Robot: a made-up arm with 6 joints.
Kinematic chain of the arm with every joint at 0, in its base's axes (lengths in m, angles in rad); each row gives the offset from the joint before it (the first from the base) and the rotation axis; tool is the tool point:
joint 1: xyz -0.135 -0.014 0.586 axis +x
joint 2: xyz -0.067 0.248 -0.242 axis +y
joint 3: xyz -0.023 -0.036 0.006 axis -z
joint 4: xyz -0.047 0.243 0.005 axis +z
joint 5: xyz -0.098 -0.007 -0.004 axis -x
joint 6: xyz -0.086 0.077 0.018 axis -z
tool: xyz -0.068 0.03 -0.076
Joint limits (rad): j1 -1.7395..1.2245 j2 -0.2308..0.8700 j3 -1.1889..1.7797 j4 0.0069..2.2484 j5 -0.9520..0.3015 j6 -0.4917..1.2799
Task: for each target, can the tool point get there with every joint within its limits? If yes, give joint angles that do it. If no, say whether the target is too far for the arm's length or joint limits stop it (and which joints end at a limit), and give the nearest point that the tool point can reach.
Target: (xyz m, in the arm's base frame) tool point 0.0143 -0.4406 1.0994
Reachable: no: joint limits stop it (at a limit: joint 1, joint 2, joint 3, joint 5) | nearest point -0.3105 -0.3640 0.6125 | short by 0.590 m
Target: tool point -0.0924 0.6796 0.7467
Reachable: yes | joints 0.8016 0.7791 1.1407 0.2418 -0.1619 1.0949
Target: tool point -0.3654 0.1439 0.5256
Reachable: yes | joints 0.1884 0.6998 -0.4296 1.2949 -0.6361 -0.2835
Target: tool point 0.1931 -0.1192 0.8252
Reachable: no: joint limits stop it (at a limit: joint 1, joint 2, joint 3, joint 4, joint 5, joint 6) | nearest point 0.1504 0.1627 0.8977 | short by 0.294 m
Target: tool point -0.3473 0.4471 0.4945
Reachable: yes | joints 0.0476 0.7156 0.6217 0.9060 -0.5497 -0.3118
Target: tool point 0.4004 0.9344 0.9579
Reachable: no: too far | nearest point 0.0915 0.6061 0.8292 | short by 0.469 m
